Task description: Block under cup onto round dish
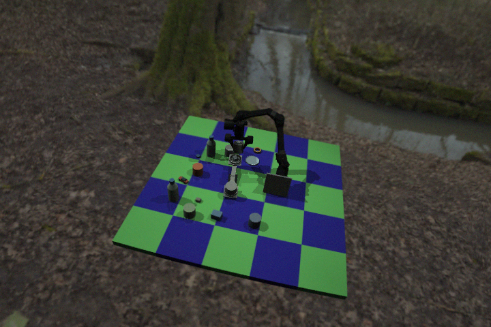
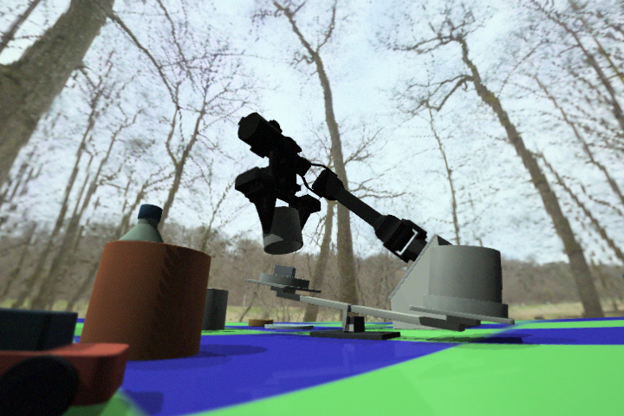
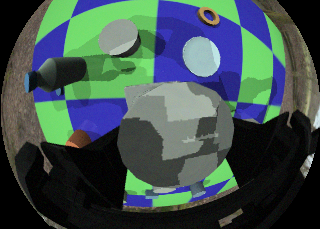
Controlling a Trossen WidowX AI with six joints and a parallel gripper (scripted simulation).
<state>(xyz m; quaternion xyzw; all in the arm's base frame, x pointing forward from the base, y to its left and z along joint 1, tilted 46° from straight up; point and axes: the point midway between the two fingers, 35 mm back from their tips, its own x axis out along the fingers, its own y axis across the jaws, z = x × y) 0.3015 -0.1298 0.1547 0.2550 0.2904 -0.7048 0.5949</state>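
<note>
The grey block lies 1 cm ahead of my gripper tip, 2 cm to the left of it and 7 cm below it. From my gripper tip the other things lie so: orange cylinder (24 cm ahead, 11 cm to the left, 12 cm below); then pale round dish (11 cm behind, 7 cm to the right, 16 cm below); then red toy car (34 cm ahead, 21 cm to the left, 14 cm below).
</note>
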